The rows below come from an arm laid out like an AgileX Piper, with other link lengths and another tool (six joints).
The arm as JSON. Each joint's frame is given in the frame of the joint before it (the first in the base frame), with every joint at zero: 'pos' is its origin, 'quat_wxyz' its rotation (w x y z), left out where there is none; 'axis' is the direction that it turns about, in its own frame. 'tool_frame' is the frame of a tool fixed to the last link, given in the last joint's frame.
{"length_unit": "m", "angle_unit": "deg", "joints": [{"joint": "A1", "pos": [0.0, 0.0, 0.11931], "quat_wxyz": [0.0, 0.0, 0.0, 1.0], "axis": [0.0, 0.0, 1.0]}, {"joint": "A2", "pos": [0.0, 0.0, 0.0], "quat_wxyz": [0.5, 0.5, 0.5, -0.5], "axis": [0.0, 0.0, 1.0]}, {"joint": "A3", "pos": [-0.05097, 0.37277, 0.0], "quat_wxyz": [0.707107, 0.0, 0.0, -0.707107], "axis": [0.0, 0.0, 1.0]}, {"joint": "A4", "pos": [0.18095, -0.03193, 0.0], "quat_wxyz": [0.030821, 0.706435, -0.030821, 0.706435], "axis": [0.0, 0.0, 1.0]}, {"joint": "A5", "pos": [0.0, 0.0, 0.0], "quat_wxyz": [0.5, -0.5, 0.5, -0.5], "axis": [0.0, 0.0, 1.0]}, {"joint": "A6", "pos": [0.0, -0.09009, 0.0], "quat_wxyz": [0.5, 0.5, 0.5, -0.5], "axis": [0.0, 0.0, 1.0]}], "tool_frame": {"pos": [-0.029, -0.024, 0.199], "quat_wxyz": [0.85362, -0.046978, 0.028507, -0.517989]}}
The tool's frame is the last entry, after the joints.
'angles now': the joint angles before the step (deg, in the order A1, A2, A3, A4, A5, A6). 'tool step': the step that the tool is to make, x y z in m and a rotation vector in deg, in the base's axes. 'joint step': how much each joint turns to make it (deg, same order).
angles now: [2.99, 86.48, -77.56, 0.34, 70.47, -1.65]
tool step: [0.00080, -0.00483, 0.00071, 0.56, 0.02, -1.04]
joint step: [-1.54, 0.00, -0.12, 0.72, 0.12, -0.57]
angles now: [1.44, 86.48, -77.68, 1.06, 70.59, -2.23]
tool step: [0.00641, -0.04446, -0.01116, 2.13, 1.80, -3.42]
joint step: [-12.43, 2.56, -0.07, 4.41, 0.01, -9.71]
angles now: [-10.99, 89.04, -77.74, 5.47, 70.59, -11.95]
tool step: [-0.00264, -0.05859, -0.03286, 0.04, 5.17, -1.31]
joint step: [-11.26, 5.94, 0.00, 0.37, 0.00, -10.20]
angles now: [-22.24, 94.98, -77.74, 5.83, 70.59, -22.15]
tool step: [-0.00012, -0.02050, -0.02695, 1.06, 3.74, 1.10]
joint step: [-3.44, 4.90, -0.01, -0.13, -0.61, -4.60]
